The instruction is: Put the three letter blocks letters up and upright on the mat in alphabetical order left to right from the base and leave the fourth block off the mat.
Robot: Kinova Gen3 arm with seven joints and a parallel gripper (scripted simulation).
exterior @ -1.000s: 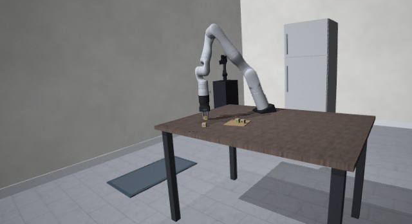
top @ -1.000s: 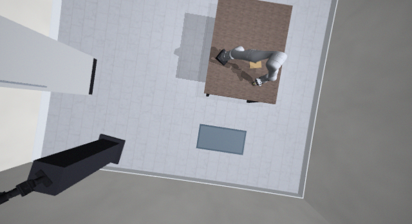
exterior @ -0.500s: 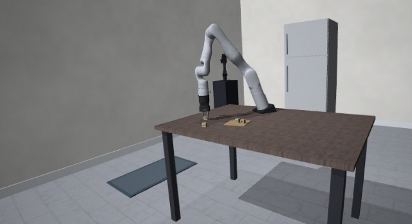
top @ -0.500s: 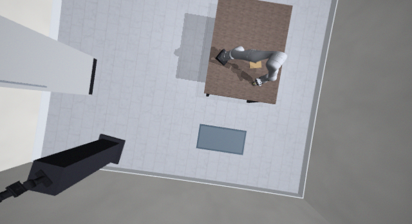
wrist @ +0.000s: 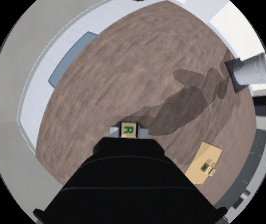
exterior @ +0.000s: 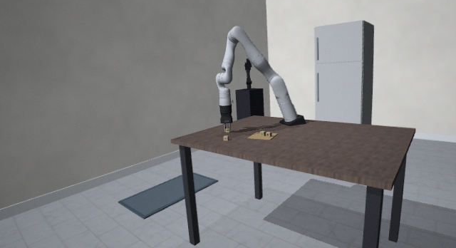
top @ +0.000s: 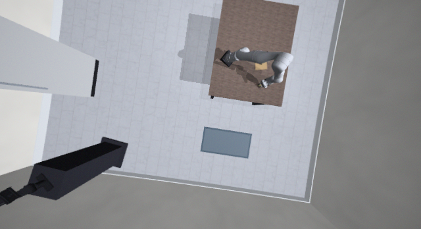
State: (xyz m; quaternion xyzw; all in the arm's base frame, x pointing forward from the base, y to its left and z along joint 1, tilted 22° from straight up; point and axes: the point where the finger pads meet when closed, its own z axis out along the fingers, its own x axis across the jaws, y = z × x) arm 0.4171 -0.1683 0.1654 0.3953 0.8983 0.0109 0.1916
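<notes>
Right now my hand is 260 mm to the right of the mat, 60 mm past it and 20 mm above it. Also, from my hand: tan block 140 mm to the left, 140 mm ahead, 10 mm below.
</notes>
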